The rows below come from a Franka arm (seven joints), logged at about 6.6 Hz.
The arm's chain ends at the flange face. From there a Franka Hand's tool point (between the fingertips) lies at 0.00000 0.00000 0.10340 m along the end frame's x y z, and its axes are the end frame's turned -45 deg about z.
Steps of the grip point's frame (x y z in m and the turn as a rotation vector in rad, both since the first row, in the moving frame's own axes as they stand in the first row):
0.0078 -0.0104 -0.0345 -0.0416 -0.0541 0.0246
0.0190 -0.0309 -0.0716 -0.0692 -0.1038 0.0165
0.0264 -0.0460 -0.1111 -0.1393 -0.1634 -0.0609
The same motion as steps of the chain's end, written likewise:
-0.0008 -0.0198 -0.0343 -0.0677 -0.0088 0.0246
-0.0058 -0.0479 -0.0708 -0.1223 -0.0245 0.0165
-0.0128 -0.0732 -0.1087 -0.2140 -0.0170 -0.0609

